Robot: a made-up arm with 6 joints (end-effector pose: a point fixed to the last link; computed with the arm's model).
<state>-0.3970 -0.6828 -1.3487 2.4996 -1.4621 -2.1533</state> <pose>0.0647 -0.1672 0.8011 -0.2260 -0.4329 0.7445 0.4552</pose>
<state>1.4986 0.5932 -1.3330 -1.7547 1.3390 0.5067</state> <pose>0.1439 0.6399 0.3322 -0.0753 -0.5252 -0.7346 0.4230</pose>
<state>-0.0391 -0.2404 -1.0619 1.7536 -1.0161 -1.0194</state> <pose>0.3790 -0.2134 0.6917 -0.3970 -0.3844 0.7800 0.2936</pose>
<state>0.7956 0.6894 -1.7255 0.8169 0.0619 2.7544</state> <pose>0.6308 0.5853 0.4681 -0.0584 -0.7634 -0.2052 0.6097</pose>
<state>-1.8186 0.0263 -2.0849 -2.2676 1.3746 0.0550</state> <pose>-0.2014 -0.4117 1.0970 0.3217 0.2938 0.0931 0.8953</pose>
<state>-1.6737 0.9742 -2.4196 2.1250 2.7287 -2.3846</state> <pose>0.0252 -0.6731 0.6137 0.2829 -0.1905 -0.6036 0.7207</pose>
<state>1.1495 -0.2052 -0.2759 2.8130 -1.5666 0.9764</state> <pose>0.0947 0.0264 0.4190 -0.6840 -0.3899 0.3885 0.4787</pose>
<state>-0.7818 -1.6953 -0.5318 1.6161 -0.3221 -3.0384</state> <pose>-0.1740 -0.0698 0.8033 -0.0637 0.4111 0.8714 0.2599</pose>
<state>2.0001 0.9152 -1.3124 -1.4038 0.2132 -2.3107</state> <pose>-0.3655 0.5364 0.0288 0.3545 -0.6995 0.5938 0.1799</pose>
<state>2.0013 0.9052 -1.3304 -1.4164 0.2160 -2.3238</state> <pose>-0.3703 0.5459 0.0402 0.3649 -0.7035 0.5863 0.1677</pose>
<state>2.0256 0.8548 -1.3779 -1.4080 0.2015 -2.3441</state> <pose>-0.4025 0.5693 0.0919 0.4001 -0.7154 0.5508 0.1572</pose>
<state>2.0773 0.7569 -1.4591 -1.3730 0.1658 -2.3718</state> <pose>-0.4648 0.5945 0.2003 0.4644 -0.7296 0.4791 0.1501</pose>
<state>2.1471 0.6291 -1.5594 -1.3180 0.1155 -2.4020</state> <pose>-0.5372 0.5944 0.3560 0.5456 -0.7323 0.3798 0.1478</pose>
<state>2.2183 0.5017 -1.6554 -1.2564 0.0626 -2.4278</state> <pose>-0.5910 0.5585 0.5209 0.6228 -0.7165 0.2756 0.1510</pose>
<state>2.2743 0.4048 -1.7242 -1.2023 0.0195 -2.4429</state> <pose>-0.6152 0.5087 0.6473 0.6778 -0.6909 0.1944 0.1594</pose>
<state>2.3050 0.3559 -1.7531 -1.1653 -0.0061 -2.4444</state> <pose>-0.6218 0.4759 0.7089 0.7045 -0.6711 0.1545 0.1715</pose>
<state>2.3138 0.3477 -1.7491 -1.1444 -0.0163 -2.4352</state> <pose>-0.6243 0.4678 0.7165 0.7096 -0.6629 0.1505 0.1853</pose>
